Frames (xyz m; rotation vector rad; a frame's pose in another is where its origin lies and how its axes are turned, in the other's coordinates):
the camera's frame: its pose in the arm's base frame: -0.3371 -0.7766 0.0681 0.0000 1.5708 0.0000
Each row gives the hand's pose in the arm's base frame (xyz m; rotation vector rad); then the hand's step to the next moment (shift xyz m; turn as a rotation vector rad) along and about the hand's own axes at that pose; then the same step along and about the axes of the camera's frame.
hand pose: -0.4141 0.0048 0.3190 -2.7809 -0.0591 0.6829
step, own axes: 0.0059 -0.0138 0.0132 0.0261 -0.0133 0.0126
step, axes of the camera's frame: 0.0101 0.0173 -0.0005 0.0188 0.0187 0.0177
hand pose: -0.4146 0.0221 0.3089 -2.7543 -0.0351 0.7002
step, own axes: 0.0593 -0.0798 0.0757 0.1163 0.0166 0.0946
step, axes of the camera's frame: 0.0675 0.1031 0.0206 0.1379 0.0218 0.0571
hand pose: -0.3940 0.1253 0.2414 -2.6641 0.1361 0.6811
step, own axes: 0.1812 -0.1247 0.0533 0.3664 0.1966 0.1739
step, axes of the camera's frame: 0.0872 0.1359 0.1586 0.3836 -0.1126 0.2081
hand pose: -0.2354 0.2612 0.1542 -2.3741 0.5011 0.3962
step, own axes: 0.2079 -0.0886 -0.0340 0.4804 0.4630 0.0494
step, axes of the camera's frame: 0.0106 -0.0120 0.2280 0.4858 -0.4110 0.2066
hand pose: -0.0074 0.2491 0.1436 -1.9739 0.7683 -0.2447
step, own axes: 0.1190 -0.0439 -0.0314 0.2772 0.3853 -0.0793
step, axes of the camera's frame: -0.0363 -0.0804 0.0964 0.3251 -0.3542 0.0198
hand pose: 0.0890 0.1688 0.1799 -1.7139 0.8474 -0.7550
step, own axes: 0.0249 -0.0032 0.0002 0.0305 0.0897 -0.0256
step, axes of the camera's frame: -0.0051 -0.0198 0.0145 0.0766 -0.0579 -0.0200
